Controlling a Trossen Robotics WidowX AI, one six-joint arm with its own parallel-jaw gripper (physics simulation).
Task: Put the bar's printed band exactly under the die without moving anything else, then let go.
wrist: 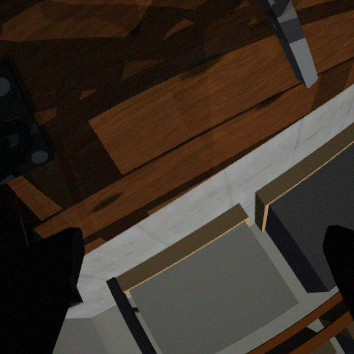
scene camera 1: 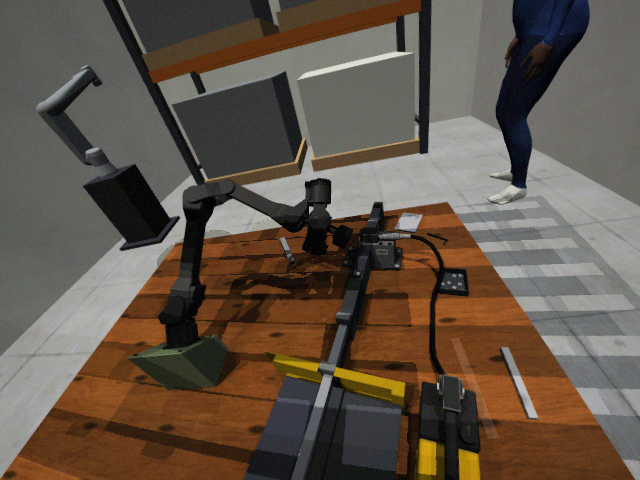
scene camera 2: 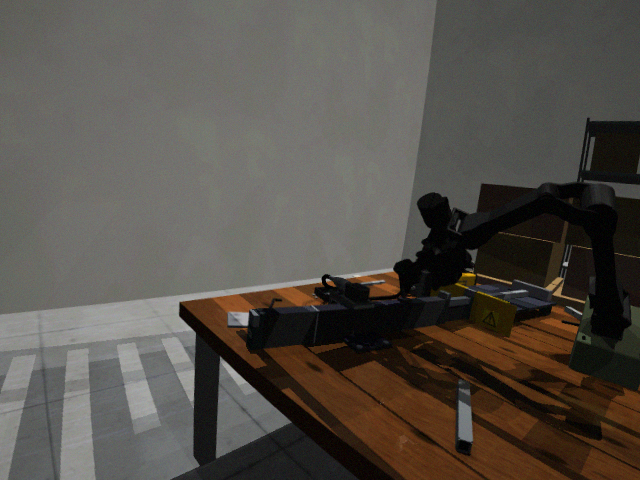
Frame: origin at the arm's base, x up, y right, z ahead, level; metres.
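Where they show: gripper, fingertip midpoint: (wrist: pixel 209 241) (scene camera 2: pixel 417 293); arm's base, origin of the base link: (scene camera 1: pixel 182 344) (scene camera 2: pixel 607 325).
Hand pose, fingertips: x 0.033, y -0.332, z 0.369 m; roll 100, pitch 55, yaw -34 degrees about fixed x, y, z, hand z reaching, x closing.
Each offset is from my fingertips to the top centre of the thing. "*": to the spot under its first point.
A long grey bar or rail (scene camera 1: pixel 338 343) (scene camera 2: pixel 382 316) runs from the yellow guard to a metal press-like head @(* dx -0.095, dy +0.056, dz +0.183 m) (scene camera 1: pixel 382 253) at the back. A short grey square tube @(dx -0.128, dy -0.108, dz -0.162 m) (scene camera 1: pixel 287 251) (scene camera 2: pixel 464 415) (wrist: pixel 300 55) lies on the table, apart from the rail. My gripper (scene camera 1: pixel 328 240) (scene camera 2: pixel 421 277) (wrist: pixel 209 241) is open and empty. It hangs above the table, between the short tube and the rail in scene camera 1, close to the head. In the wrist view its dark fingers stand wide apart. The printed band and the die cannot be made out.
A yellow guard (scene camera 1: pixel 356 383) (scene camera 2: pixel 492 314) crosses the rail. A black cable @(* dx -0.137, dy +0.299, dz +0.259 m) (scene camera 1: pixel 433 320) runs from the head to a yellow and black device @(* dx -0.015, dy +0.545, dz +0.185 m) (scene camera 1: pixel 448 413). A small dark tray @(* dx -0.146, dy +0.181, dz +0.365 m) (scene camera 1: pixel 454 282) and a flat strip @(dx -0.139, dy +0.465, dz +0.373 m) (scene camera 1: pixel 518 381) lie at the right of scene camera 1.
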